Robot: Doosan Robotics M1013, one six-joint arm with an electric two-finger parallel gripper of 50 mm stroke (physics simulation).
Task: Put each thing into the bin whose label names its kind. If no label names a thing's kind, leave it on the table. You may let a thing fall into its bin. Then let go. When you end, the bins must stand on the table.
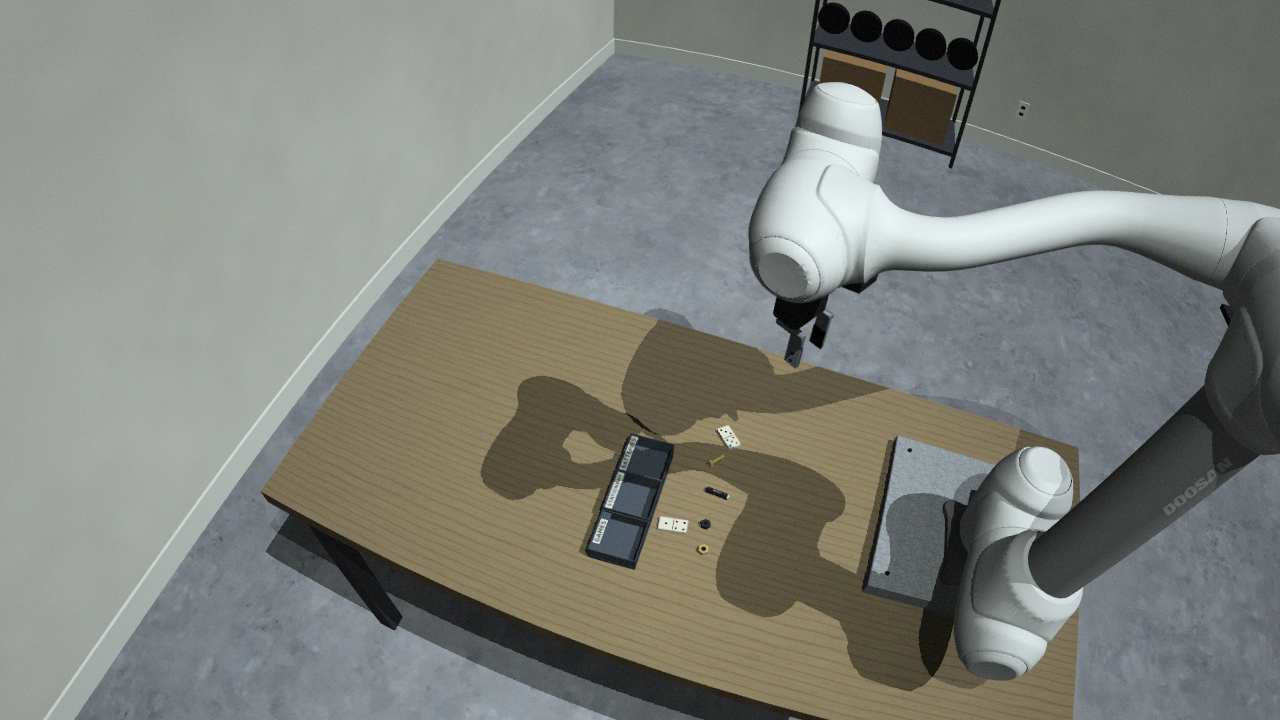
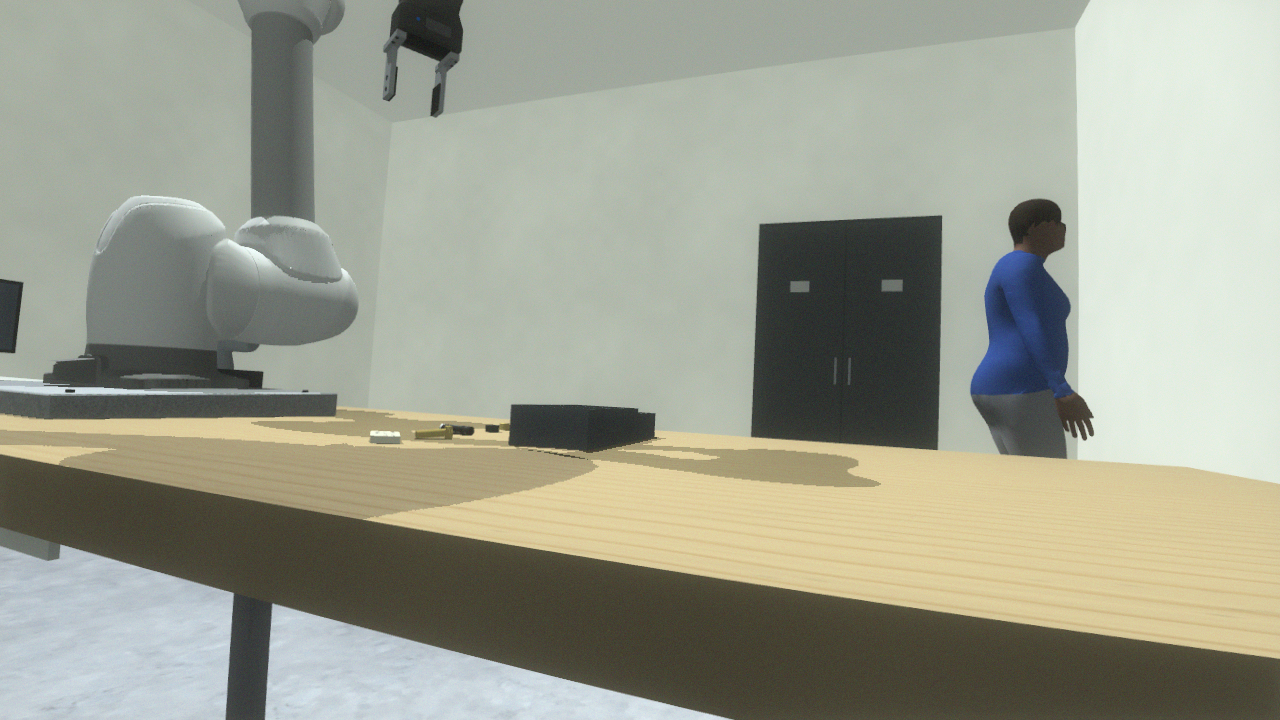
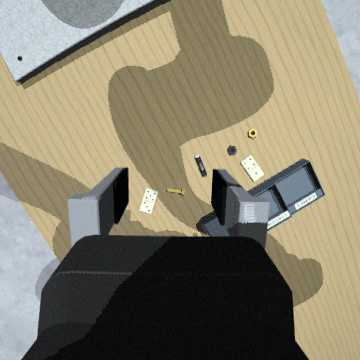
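Note:
My gripper in sight, also in image 1 and image 3. Dark three-bin row in sight too.

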